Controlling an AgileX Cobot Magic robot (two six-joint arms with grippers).
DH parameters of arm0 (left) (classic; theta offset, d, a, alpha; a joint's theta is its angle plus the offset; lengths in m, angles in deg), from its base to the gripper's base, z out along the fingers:
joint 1: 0 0.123 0 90
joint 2: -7.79 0 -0.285 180
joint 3: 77.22 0 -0.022 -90
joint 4: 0 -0.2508 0 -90
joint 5: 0 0 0.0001 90
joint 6: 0 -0.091 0 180
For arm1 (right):
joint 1: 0 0.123 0 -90
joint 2: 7.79 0 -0.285 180
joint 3: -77.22 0 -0.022 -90
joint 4: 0 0.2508 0 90
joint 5: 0 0 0.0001 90
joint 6: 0 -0.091 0 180
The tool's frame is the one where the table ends.
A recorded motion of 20 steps. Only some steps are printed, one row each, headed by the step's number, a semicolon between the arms.
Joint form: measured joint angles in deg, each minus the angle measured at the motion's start. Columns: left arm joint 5, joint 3, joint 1, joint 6, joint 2, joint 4; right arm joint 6, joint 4, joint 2, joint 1, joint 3, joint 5.
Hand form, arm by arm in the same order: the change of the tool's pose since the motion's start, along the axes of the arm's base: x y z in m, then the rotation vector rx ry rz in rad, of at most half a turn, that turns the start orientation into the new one. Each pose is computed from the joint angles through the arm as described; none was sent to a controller.
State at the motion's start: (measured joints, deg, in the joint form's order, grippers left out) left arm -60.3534 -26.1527 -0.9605 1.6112 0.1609 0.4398; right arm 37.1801 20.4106 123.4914 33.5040 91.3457 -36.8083
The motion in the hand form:
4: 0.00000 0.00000 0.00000 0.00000 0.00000 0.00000; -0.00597 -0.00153 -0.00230 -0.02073 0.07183 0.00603
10: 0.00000 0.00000 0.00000 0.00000 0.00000 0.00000; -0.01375 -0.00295 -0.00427 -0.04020 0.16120 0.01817
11: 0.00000 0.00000 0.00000 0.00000 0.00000 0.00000; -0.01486 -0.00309 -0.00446 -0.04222 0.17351 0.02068
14: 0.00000 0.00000 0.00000 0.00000 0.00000 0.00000; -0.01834 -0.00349 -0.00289 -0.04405 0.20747 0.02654
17: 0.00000 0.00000 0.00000 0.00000 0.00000 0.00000; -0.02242 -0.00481 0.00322 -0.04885 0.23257 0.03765
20: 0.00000 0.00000 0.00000 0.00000 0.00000 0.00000; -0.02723 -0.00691 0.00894 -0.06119 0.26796 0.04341
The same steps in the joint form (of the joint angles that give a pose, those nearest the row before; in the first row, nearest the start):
4: 0.00 0.00 0.00 0.00 0.00 0.00; -0.95 0.24 0.00 0.00 0.00 -4.14
10: 0.00 0.00 0.00 0.00 0.00 0.00; -1.51 1.22 0.00 0.00 0.00 -9.23
11: 0.00 0.00 0.00 0.00 0.00 0.00; -1.51 1.42 0.00 0.00 0.00 -9.93
14: 0.00 0.00 0.00 0.00 0.00 0.00; -1.59 2.12 -0.26 0.00 0.00 -12.00
17: 0.00 0.00 0.00 0.00 0.00 0.00; -1.70 2.31 -1.13 0.00 0.00 -14.35
20: 0.00 0.00 0.00 0.00 0.00 0.00; -2.47 2.17 -1.98 0.00 0.00 -17.27

